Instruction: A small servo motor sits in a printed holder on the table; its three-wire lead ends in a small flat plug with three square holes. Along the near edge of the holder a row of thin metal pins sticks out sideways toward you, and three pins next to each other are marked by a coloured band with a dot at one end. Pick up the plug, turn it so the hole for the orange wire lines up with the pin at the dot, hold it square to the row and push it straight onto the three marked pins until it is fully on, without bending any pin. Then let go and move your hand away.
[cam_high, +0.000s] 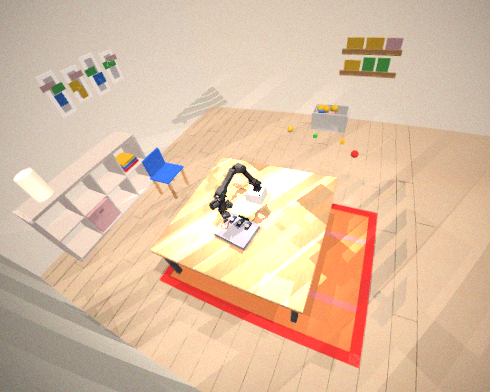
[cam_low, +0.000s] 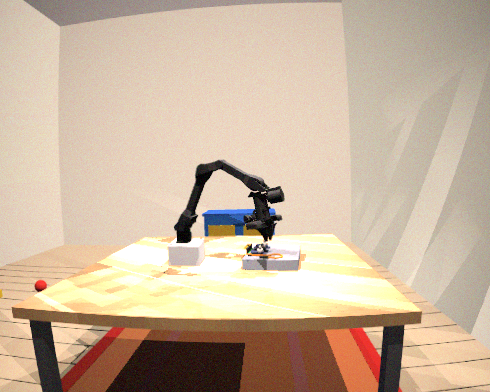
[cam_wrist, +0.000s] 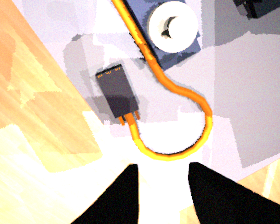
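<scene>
Now: gripper tip 140 mm to the right of the yellow band, 100 mm past it and 50 mm above it. From my gripper tip the other things lie so: servo motor 120 mm to the left, 70 mm below, 50 mm behind; printed holder 110 mm to the left, 100 mm below, 60 mm ahead.
</scene>
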